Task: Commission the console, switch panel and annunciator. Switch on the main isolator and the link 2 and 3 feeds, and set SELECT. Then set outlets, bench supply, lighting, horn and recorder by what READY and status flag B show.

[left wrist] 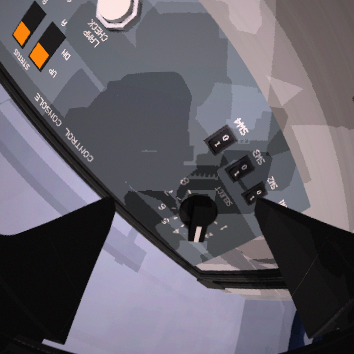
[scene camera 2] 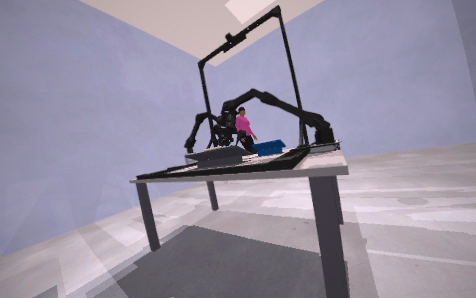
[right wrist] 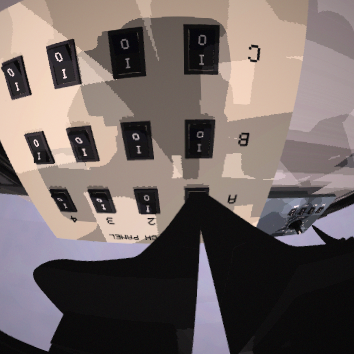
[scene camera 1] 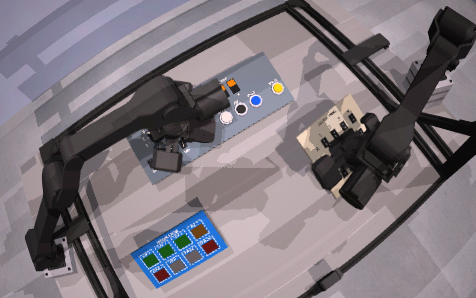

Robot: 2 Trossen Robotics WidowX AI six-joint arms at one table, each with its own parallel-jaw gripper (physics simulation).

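Frame: origin at the left arm's base, x back, y right, z up, level; centimetres.
Seen in the pictures: left gripper, fingertip midpoint: point(left wrist: 185, 204) point(scene camera 2: 228, 144) point(right wrist: 294, 236); right gripper, fingertip midpoint: point(right wrist: 197, 199) point(scene camera 1: 329, 145); left arm's base, link origin: point(scene camera 2: 325, 143) point(scene camera 1: 55, 257); right arm's base, link origin: point(scene camera 2: 190, 153).
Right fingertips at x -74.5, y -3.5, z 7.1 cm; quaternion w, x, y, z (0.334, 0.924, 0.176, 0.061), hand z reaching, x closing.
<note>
Offsets run from my right fingertips to a thing's top centre. "pt": to the spot under its first point.
The grey control console @[dx +22.6, dy -19.9, dz +0.1 cm] point(scene camera 1: 267, 67) point(left wrist: 150, 100) has a black SELECT knob @[dx +35.9, dy -17.4, dz +0.1 cm] point(left wrist: 198, 212), its white pointer between labels 2 and 4. Status flag A @[pt dx +17.7, dy -22.8, dz -2.2 cm] point(left wrist: 47, 46) and status flag B @[pt dx +14.8, dy -23.7, dz -2.2 cm] point(left wrist: 28, 24) show orange at the UP end. My left gripper point(left wrist: 185, 204) is open and empty above the knob; its finger hides SW1. On the cream switch panel point(scene camera 1: 309, 141) point(right wrist: 270, 100), rows A, B and C show. My right gripper point(right wrist: 197, 199) is shut, empty, its tips overlapping switch A1 @[pt dx +0.1, dy -0.3, dz -0.7 cm] point(right wrist: 196, 190). The blue annunciator @[pt dx +29.4, dy +9.4, dz -4.6 cm] point(scene camera 1: 216, 235) has green, amber, red and grey tiles; the READY tile point(scene camera 1: 177, 265) looks grey.
White, black, blue and yellow buttons point(scene camera 1: 226, 117) point(scene camera 1: 241, 109) point(scene camera 1: 256, 100) point(scene camera 1: 278, 88) line the console. A black frame point(scene camera 1: 175, 64) borders the table and rises above it in scene camera 2. A person in pink point(scene camera 2: 243, 126) stands beyond the table.
</note>
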